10 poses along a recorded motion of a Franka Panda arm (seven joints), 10 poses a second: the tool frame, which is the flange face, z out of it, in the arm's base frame.
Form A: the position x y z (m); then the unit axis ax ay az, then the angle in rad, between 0 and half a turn.
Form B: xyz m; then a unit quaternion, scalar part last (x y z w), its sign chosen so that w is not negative. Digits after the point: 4 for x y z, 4 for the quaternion.
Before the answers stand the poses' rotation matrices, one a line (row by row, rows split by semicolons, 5 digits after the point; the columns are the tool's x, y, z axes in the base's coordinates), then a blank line. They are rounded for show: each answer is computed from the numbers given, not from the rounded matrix.
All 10 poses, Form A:
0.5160 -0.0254 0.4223 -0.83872 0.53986 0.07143 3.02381
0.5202 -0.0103 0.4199 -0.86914 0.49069 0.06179 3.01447
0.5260 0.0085 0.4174 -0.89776 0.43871 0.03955 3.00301
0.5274 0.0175 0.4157 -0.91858 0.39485 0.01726 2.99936
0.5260 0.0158 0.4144 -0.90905 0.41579 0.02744 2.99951
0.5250 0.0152 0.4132 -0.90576 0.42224 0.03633 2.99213
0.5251 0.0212 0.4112 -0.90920 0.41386 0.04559 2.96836
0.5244 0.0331 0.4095 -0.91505 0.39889 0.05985 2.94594
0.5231 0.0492 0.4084 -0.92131 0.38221 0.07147 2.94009
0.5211 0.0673 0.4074 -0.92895 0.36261 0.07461 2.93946
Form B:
0.40895 -0.91084 -0.05597; -0.89405 -0.41219 0.17542; -0.18284 -0.02170 -0.98290
0.51278 -0.85735 -0.04477; -0.84168 -0.51232 0.17058; -0.16919 -0.04980 -0.98433
0.61380 -0.78940 -0.01007; -0.77847 -0.60733 0.15855; -0.13128 -0.08948 -0.98730
0.68917 -0.72419 0.02442; -0.71930 -0.67966 0.14377; -0.08752 -0.11665 -0.98931
0.65448 -0.75602 0.00924; -0.74825 -0.64590 0.15143; -0.10851 -0.10602 -0.98842
0.64279 -0.76604 -0.00257; -0.75522 -0.63427 0.16538; -0.12832 -0.10436 -0.98623
0.65588 -0.75479 -0.01094; -0.73907 -0.64504 0.19417; -0.15362 -0.11926 -0.98091
0.67772 -0.73467 -0.03094; -0.71140 -0.66573 0.22518; -0.18603 -0.13060 -0.97383
0.70068 -0.71144 -0.05386; -0.68284 -0.69056 0.23847; -0.20686 -0.13031 -0.96965
0.72869 -0.68181 -0.06441; -0.65186 -0.71935 0.24005; -0.21000 -0.13294 -0.96862

0.5160 -0.0254 0.4223 -0.8373 0.5389 0.0713 0.0589
0.5202 -0.0103 0.4199 -0.8674 0.4897 0.0617 0.0635
0.5260 0.0085 0.4174 -0.8956 0.4377 0.0395 0.0692
0.5274 0.0175 0.4157 -0.9163 0.3939 0.0172 0.0711
0.5260 0.0158 0.4144 -0.9068 0.4147 0.0274 0.0710
0.5250 0.0152 0.4132 -0.9032 0.4211 0.0362 0.0747
0.5251 0.0212 0.4112 -0.9058 0.4123 0.0454 0.0865
0.5244 0.0331 0.4095 -0.9107 0.3970 0.0596 0.0977
0.5231 0.0492 0.4084 -0.9166 0.3803 0.0711 0.1006
0.5211 0.0673 0.4074 -0.9242 0.3608 0.0742 0.1009

